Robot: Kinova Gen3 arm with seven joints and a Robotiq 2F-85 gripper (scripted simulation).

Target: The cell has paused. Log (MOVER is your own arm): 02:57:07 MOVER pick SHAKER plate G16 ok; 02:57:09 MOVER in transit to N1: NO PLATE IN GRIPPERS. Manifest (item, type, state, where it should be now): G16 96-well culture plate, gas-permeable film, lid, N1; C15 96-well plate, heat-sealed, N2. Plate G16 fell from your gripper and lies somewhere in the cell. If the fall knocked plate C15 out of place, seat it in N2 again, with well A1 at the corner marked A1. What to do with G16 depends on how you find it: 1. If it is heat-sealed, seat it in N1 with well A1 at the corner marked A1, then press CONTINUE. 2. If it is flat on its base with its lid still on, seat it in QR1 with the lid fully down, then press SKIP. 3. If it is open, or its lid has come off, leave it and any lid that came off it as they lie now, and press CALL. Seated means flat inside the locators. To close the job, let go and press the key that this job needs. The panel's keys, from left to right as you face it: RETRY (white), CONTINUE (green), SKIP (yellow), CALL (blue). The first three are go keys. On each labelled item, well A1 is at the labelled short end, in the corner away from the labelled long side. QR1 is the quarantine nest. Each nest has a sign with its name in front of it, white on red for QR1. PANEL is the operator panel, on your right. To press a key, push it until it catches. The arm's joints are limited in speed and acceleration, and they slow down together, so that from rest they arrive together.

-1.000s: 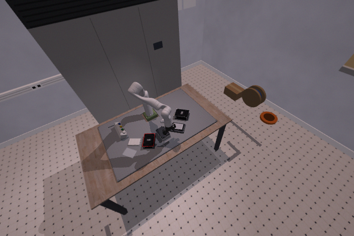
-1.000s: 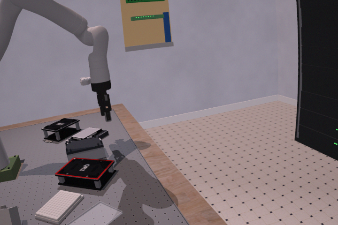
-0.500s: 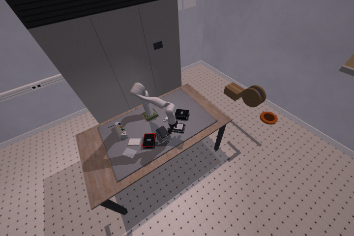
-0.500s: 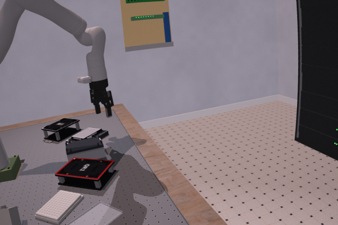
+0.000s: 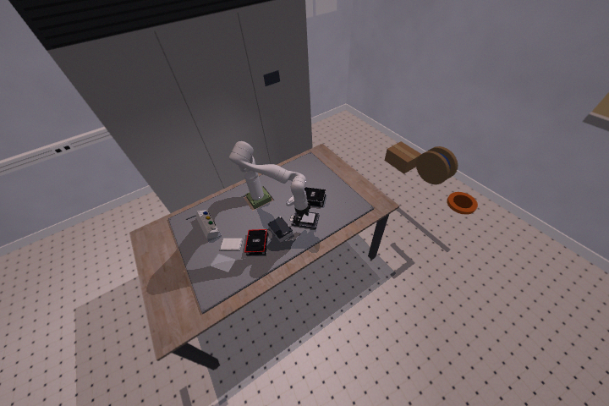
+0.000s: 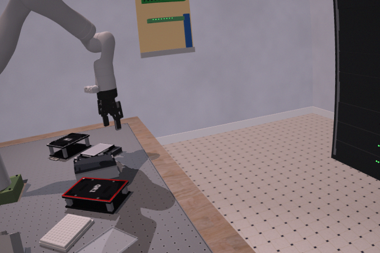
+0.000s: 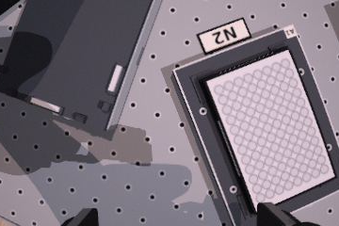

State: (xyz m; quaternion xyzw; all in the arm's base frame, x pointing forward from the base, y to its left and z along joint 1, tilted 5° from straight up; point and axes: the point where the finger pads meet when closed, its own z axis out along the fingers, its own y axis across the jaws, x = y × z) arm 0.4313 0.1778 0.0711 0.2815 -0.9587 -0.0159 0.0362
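My hand is 12 cm past the white 96-well plate, 45 cm to the left of it and 12 cm above it. Also, from my hand: A1 mark: 17 cm behind, 2 cm to the left, 11 cm below; clear lid: 2 cm behind, 53 cm to the right, 13 cm below.
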